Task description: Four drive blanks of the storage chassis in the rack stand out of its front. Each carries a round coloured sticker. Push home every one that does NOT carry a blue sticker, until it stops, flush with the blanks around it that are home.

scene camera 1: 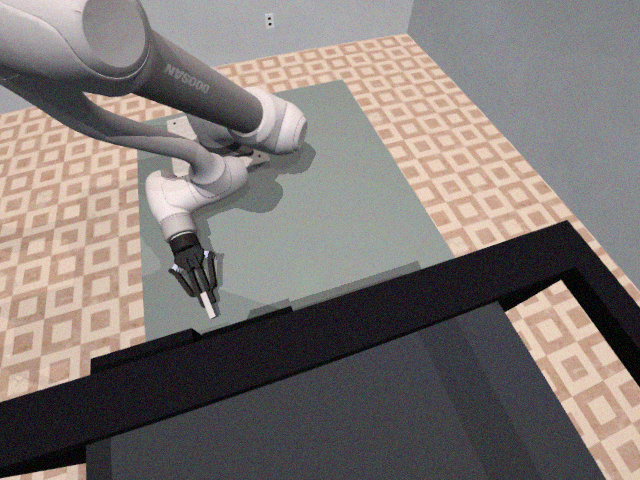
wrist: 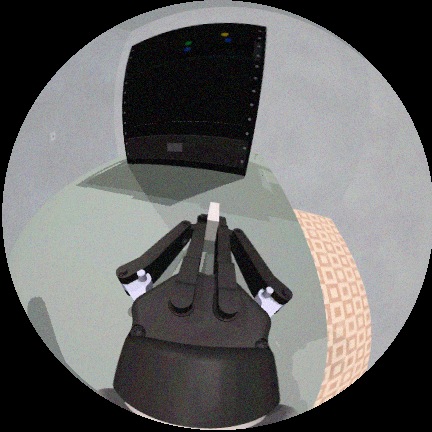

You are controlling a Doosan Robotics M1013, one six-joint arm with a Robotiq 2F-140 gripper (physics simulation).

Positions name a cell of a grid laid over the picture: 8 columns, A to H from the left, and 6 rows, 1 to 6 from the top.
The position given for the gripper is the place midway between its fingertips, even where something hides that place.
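The gripper appears in scene camera 1 (C4), and a black rack can be seen in scene camera 1 (F5) too. Both the gripper in the wrist view (D3) and the rack in the wrist view (D2) are visible as well.
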